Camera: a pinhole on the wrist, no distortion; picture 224 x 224 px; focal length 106.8 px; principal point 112.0 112.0 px. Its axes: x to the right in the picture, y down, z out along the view. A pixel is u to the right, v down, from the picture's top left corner.
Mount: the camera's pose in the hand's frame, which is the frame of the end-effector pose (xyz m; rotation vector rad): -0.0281 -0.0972 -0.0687 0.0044 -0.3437 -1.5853
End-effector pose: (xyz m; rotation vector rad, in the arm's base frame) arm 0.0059 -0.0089 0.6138 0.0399 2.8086 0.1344
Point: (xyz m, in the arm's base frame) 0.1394 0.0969 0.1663
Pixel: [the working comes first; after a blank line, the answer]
In the camera's frame: -0.0460 0.1681 0.5409

102.9 145.2
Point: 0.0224 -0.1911 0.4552
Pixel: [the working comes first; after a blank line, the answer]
In the camera's frame: 0.1375 0.1004 0.1642

201.4 177.3
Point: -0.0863 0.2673 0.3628
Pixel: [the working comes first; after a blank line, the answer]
In the camera's frame: -0.2865 0.2675 0.3153

15.0 202.6
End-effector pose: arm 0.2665 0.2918 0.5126 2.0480 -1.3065 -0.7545
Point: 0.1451 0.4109 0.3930
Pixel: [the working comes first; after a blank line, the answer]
In the camera's frame: 0.0114 -0.0576 0.2371

117.1 86.1
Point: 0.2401 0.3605 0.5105
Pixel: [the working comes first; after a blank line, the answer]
In the camera's frame: -0.0671 -0.0266 0.1019

41.7 84.1
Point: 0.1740 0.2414 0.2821
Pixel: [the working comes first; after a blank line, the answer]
In the camera's frame: 0.0580 0.1393 0.2679

135.1 167.5
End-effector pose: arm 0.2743 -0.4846 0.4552 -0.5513 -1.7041 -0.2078
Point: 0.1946 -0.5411 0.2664
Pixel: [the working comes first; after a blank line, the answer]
In the camera's frame: -0.0004 -0.1205 0.1902

111.8 44.3
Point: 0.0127 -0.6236 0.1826
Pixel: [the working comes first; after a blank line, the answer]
In the camera's frame: 0.1730 -0.1666 0.3116

171.3 54.9
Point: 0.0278 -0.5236 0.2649
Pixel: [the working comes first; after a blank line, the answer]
In the camera's frame: 0.0918 -0.0648 0.3188

142.7 90.3
